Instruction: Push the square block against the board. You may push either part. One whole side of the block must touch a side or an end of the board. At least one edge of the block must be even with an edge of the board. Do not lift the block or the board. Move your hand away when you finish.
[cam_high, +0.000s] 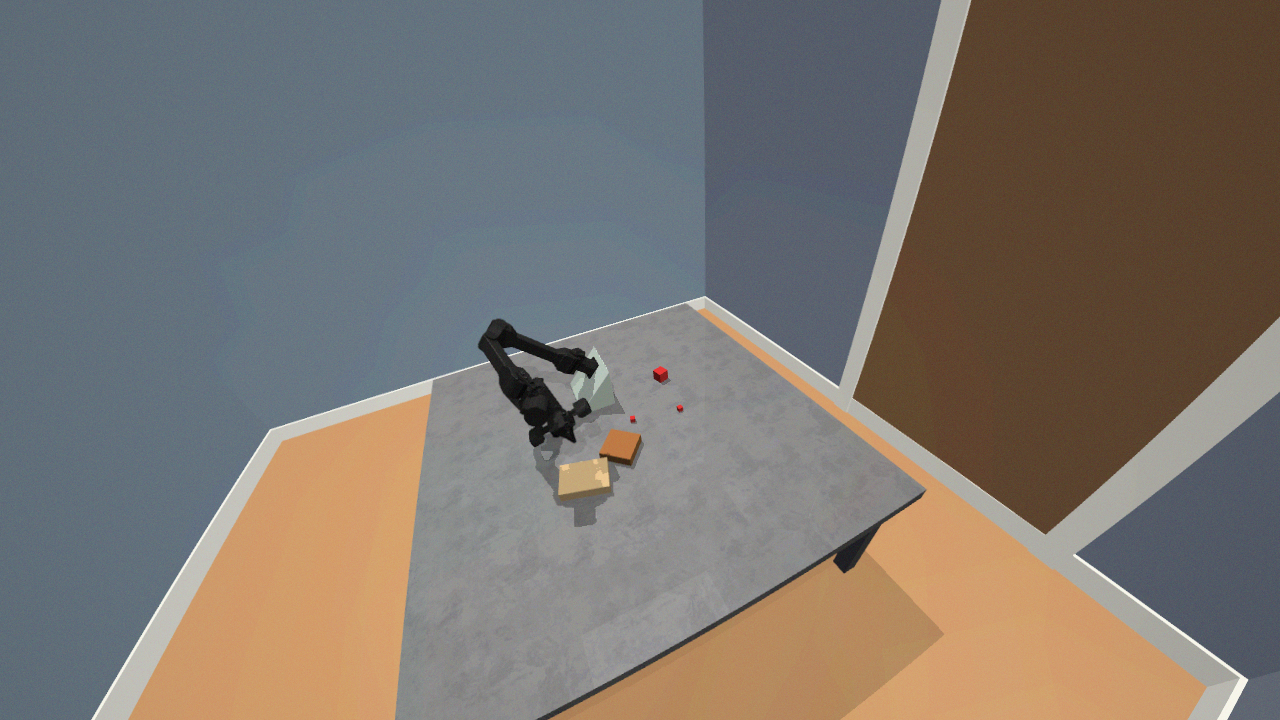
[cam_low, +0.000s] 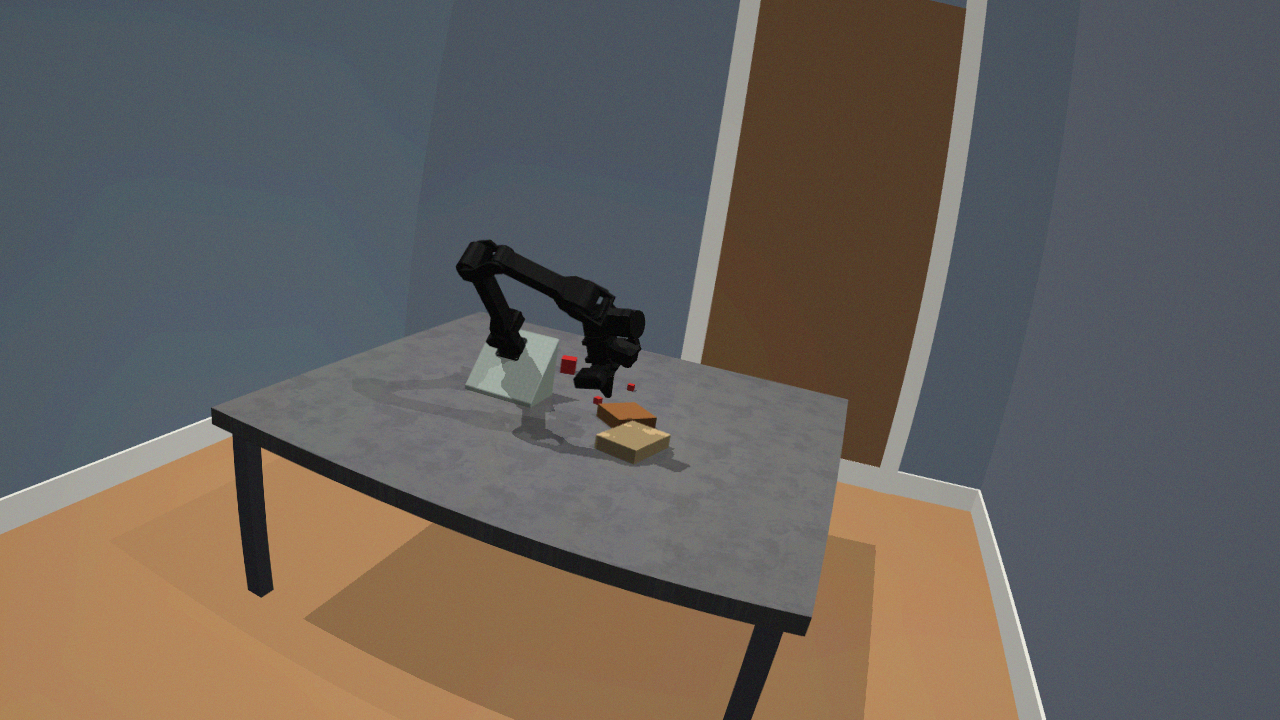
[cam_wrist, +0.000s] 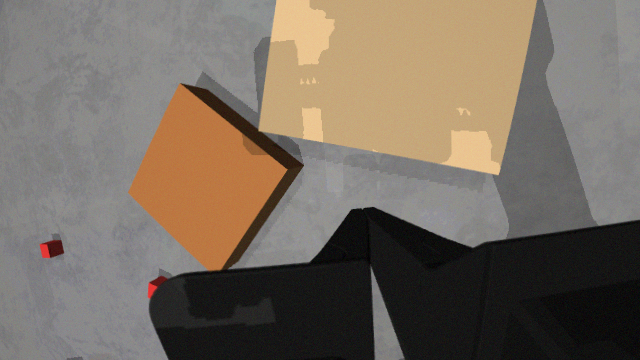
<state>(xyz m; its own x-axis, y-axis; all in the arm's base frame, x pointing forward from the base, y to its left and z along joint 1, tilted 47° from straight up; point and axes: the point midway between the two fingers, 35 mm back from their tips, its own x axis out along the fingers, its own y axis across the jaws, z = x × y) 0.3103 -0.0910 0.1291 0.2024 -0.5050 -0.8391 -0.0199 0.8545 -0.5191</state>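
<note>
My gripper tip is now 130 mm to the right of the square block, 80 mm above it and 10 mm short of it. The rest, counted from my gripper tip: tan board (80 mm below, 70 mm ahead, 10 mm to the right).
</note>
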